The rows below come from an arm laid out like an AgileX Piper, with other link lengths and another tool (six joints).
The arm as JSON. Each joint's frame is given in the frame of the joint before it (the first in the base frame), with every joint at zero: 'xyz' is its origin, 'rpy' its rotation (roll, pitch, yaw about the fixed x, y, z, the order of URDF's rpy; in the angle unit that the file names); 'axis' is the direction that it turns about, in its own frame. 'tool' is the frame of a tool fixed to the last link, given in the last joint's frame.
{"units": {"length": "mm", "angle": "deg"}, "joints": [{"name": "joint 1", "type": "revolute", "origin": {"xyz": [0.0, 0.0, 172.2], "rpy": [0.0, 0.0, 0.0]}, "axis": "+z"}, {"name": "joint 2", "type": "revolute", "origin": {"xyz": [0.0, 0.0, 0.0], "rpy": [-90.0, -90.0, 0.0]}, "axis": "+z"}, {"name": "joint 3", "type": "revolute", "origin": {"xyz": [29.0, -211.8, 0.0], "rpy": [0.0, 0.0, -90.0]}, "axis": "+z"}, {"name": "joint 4", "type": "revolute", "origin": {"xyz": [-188.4, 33.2, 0.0], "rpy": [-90.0, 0.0, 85.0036]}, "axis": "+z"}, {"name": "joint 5", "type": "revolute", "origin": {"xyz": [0.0, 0.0, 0.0], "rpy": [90.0, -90.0, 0.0]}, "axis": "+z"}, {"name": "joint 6", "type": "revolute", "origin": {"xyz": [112.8, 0.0, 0.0], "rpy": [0.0, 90.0, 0.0]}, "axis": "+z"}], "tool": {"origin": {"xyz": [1.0, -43.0, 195.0], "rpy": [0.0, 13.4, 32.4]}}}
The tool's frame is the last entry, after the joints.
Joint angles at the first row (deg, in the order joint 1, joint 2, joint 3, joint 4, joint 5, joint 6):
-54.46 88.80 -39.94 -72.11 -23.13 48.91
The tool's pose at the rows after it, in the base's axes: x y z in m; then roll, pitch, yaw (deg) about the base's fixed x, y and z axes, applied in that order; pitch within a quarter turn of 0, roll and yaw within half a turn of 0:
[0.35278, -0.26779, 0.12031, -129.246, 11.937, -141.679]
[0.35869, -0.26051, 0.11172, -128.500, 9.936, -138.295]
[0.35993, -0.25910, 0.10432, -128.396, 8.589, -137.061]
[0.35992, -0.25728, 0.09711, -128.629, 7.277, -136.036]
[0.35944, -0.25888, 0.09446, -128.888, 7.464, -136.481]
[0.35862, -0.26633, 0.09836, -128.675, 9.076, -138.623]
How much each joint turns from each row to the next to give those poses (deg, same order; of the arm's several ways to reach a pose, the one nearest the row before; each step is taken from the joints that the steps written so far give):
-1.34 3.00 0.00 2.43 -2.61 -6.46
0.00 2.41 0.00 1.98 -1.91 -6.36
0.00 1.61 0.00 1.69 -0.53 -3.92
0.00 1.12 0.00 0.50 -0.11 -2.45
0.00 0.58 0.00 1.03 0.01 -0.70
0.00 0.08 0.00 2.82 0.00 -0.12

